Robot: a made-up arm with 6 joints.
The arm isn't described. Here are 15 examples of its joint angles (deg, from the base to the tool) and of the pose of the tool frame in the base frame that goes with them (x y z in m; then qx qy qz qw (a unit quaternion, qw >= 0)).
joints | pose
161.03 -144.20 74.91 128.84 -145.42 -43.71 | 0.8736 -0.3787 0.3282 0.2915 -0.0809 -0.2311 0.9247
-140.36 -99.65 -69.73 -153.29 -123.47 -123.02 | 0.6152 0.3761 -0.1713 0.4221 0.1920 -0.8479 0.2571
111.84 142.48 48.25 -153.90 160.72 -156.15 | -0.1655 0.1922 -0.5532 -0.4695 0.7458 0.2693 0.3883
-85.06 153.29 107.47 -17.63 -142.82 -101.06 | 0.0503 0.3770 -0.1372 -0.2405 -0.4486 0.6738 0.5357
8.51 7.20 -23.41 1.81 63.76 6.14 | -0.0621 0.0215 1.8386 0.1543 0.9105 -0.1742 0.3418
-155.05 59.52 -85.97 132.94 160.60 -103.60 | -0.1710 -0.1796 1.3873 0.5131 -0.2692 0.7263 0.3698
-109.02 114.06 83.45 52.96 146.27 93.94 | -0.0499 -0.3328 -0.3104 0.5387 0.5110 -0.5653 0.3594
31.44 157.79 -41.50 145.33 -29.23 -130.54 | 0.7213 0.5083 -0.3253 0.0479 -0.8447 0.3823 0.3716
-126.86 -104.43 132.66 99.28 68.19 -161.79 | 0.2565 0.1107 1.0523 -0.2782 0.0322 0.9422 0.1840
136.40 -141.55 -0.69 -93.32 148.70 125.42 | 0.4709 -0.5524 -0.4183 0.1295 0.4620 -0.4392 0.7595
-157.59 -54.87 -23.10 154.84 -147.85 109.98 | 1.0337 0.3225 1.0959 -0.7457 0.1823 0.2006 0.6086
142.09 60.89 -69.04 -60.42 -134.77 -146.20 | -0.3882 0.1461 1.4698 -0.7475 -0.4648 -0.2463 0.4056
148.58 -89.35 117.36 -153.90 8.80 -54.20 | 0.1573 -0.2019 1.2594 0.6125 0.2874 -0.3946 0.6217
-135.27 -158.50 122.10 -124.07 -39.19 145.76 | 0.5658 0.4156 0.6064 0.5798 0.1526 -0.7957 0.0865
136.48 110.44 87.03 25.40 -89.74 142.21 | -0.2976 0.2433 -0.3838 0.4338 -0.4834 -0.2245 0.7265
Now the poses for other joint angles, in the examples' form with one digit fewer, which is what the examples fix.
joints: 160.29 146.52 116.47 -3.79 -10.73 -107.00
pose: 0.375 -0.220 -0.063 -0.316 -0.885 -0.282 0.194
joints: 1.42 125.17 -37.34 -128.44 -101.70 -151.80
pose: 1.181 0.141 0.205 0.335 -0.606 -0.092 0.716
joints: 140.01 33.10 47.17 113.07 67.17 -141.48
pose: -0.878 0.563 1.184 -0.722 0.109 0.361 0.580
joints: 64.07 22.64 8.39 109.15 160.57 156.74
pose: 0.202 0.562 1.620 0.158 -0.332 0.449 0.814
